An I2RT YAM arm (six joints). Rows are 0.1 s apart.
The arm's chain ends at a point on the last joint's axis. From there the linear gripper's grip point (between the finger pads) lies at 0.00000 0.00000 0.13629 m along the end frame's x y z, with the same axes.
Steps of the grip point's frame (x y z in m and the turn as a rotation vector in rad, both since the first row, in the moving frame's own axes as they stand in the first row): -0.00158 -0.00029 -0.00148 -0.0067 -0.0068 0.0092; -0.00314 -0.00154 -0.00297 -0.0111 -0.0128 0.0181; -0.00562 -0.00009 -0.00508 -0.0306 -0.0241 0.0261; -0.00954 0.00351 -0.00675 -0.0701 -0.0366 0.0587; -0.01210 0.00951 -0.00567 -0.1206 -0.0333 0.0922; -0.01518 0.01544 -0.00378 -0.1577 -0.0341 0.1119; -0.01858 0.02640 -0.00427 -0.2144 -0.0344 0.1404; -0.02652 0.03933 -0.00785 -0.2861 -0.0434 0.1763
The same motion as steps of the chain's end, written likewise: -0.00065 -0.00120 -0.00147 -0.0067 -0.0068 0.0092; -0.00138 -0.00304 -0.00295 -0.0111 -0.0128 0.0181; -0.00228 -0.00422 -0.00498 -0.0306 -0.0241 0.0261; -0.00428 -0.00588 -0.00632 -0.0701 -0.0366 0.0587; -0.00682 -0.00665 -0.00461 -0.1206 -0.0333 0.0922; -0.00936 -0.00566 -0.00201 -0.1577 -0.0341 0.1119; -0.01190 -0.00217 -0.00107 -0.2144 -0.0344 0.1404; -0.01731 0.00160 -0.00220 -0.2861 -0.0434 0.1763
